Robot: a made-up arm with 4 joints. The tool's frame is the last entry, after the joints. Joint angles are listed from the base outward. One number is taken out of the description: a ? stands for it. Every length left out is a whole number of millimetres.
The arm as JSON. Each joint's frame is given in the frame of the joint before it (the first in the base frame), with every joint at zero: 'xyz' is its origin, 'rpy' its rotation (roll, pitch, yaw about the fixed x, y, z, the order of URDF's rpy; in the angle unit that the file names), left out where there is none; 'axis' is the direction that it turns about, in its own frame. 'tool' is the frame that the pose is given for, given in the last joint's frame.
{
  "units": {
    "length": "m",
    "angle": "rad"
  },
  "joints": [
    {
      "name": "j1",
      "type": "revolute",
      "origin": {
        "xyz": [
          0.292,
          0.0,
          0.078
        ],
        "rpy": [
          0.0,
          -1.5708,
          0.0
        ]
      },
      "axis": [
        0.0,
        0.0,
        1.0
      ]
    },
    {
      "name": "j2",
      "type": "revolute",
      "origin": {
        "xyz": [
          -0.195,
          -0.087,
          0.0
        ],
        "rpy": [
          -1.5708,
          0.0,
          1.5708
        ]
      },
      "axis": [
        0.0,
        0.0,
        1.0
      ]
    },
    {
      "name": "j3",
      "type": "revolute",
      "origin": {
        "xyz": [
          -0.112,
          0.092,
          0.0
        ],
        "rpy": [
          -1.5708,
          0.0,
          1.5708
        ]
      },
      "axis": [
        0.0,
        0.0,
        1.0
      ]
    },
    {
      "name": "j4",
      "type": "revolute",
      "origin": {
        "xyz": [
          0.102,
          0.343,
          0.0
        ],
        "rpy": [
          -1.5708,
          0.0,
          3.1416
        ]
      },
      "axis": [
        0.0,
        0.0,
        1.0
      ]
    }
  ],
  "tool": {
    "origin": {
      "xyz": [
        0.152,
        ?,
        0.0
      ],
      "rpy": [
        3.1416,
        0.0,
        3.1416
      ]
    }
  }
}
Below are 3 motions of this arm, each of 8 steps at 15 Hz.
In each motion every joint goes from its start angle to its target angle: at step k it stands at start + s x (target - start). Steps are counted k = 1, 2, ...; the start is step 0. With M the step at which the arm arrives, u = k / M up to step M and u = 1 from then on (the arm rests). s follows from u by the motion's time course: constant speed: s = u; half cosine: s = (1 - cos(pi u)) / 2; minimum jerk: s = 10 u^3 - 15 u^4 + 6 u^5.
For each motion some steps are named. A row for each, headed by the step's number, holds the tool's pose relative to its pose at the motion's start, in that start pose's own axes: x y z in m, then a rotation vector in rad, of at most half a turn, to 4 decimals.
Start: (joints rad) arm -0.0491 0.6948 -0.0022 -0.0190
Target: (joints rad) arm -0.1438 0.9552 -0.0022 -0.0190
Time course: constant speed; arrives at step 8
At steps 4, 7, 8:
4: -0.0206 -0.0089 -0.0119 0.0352 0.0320 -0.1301
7: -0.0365 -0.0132 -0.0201 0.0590 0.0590 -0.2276
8: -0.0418 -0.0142 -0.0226 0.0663 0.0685 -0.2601

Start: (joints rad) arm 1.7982 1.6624 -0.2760 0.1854
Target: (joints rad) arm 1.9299 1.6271 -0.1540 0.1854
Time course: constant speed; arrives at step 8
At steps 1, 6, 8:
1: -0.0078 -0.0011 0.0016 0.0061 -0.0311 0.0046
6: -0.0463 -0.0075 0.0054 0.0365 -0.1864 0.0276
8: -0.0613 -0.0104 0.0050 0.0487 -0.2486 0.0366

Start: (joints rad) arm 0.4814 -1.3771 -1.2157 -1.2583
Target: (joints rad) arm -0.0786 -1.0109 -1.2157 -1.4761
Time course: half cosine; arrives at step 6
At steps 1, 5, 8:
1: -0.0115 0.0049 0.0039 -0.0273 -0.0355 0.0133
5: -0.1380 0.0488 0.0116 -0.4016 -0.4737 0.2561
8: -0.1455 0.0500 0.0100 -0.4320 -0.5054 0.2800

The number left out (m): -0.073
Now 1 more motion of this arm.
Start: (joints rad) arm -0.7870 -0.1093 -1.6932 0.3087
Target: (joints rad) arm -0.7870 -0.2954 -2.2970 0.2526
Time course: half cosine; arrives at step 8
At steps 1, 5, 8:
1: 0.0066 0.0050 0.0023 -0.0136 0.0198 0.0012
5: 0.1223 0.0899 0.0111 -0.2364 0.3645 -0.0040
8: 0.1755 0.1247 -0.0048 -0.3321 0.5307 -0.0235

